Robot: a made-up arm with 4 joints. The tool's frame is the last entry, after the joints. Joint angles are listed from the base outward. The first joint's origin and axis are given. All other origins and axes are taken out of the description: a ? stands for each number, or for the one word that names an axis. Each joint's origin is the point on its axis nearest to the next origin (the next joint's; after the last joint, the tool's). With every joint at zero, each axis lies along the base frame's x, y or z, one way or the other. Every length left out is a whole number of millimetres.
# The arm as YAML. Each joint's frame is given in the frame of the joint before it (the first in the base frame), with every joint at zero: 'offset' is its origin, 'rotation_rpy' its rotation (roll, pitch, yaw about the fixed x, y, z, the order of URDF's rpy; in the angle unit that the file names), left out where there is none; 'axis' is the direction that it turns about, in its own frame. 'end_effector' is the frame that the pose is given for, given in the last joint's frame.
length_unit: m
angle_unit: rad
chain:
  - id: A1
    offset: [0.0, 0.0, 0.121]
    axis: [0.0, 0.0, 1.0]
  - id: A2
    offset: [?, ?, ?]
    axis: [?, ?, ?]
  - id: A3
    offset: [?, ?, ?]
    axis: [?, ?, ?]
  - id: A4
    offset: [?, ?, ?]
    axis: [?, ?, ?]
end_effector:
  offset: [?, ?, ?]
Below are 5 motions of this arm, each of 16 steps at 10 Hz.
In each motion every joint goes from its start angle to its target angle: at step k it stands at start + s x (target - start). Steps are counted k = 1, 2, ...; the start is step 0. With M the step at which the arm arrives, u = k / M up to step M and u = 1 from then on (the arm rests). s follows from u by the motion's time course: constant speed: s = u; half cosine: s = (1 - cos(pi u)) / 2; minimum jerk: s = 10 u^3 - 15 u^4 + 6 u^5.
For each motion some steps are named. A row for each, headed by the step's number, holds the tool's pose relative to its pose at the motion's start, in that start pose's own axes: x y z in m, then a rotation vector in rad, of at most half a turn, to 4 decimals.
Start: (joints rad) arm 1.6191 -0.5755 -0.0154 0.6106
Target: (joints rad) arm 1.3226 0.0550 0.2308 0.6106
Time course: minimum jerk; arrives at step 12
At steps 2, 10, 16:
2: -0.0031 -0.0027 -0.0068 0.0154 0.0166 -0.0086
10: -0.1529 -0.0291 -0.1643 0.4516 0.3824 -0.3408
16: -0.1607 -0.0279 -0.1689 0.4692 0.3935 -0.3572

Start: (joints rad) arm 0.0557 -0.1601 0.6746 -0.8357
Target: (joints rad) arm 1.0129 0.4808 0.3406 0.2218
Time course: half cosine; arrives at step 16
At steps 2, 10, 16:
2: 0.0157 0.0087 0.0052 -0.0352 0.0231 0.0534
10: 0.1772 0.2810 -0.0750 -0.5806 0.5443 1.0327
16: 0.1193 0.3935 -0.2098 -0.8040 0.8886 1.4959

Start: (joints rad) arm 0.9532 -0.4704 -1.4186 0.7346
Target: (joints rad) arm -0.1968 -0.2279 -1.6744 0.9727
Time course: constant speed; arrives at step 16
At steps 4, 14, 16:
4: 0.0204 0.0126 -0.1069 0.0496 0.3207 0.0876
14: -0.0838 0.1014 -0.3814 0.3357 1.0650 0.3435
16: -0.1303 0.1301 -0.4228 0.4221 1.1999 0.3961

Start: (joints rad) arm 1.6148 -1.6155 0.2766 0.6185
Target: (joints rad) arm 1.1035 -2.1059 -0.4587 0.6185
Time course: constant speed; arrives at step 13
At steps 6, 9, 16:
6: 0.0266 0.0568 0.1264 -0.5946 0.1500 0.0617
9: 0.0410 0.1072 0.1697 -0.8925 0.2143 0.0852
16: 0.0573 0.1871 0.2012 -1.2891 0.2817 0.1091

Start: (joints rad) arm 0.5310 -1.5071 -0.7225 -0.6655
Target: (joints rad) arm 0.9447 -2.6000 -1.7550 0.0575
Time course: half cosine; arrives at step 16
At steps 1, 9, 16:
1: 0.0001 0.0010 0.0008 0.0002 -0.0100 0.0001
9: -0.0235 0.0530 0.0953 -0.1932 -0.3983 -0.1677
16: -0.0304 0.0807 0.1733 -0.4487 -0.3023 -0.3868

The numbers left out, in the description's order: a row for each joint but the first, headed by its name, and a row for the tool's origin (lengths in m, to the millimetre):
A2: xyz 0.089 -0.023 0.0, axis 0.0 1.0 0.0
A3: xyz 0.025 0.0 -0.051, axis 1.0 0.0 0.0
A4: xyz 0.0 0.099 0.067, axis 0.0 0.0 1.0
tool: xyz 0.094 -0.332 0.0

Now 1 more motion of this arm.
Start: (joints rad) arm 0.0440 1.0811 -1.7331 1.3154
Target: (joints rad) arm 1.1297 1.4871 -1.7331 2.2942
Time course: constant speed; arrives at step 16
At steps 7, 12, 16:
7: 0.1665 0.1355 -0.0382 -0.2321 0.4343 0.5616
12: 0.1928 0.2405 -0.1749 -0.2340 0.8311 0.9295
16: 0.1323 0.3019 -0.3049 -0.1182 1.1757 1.1799

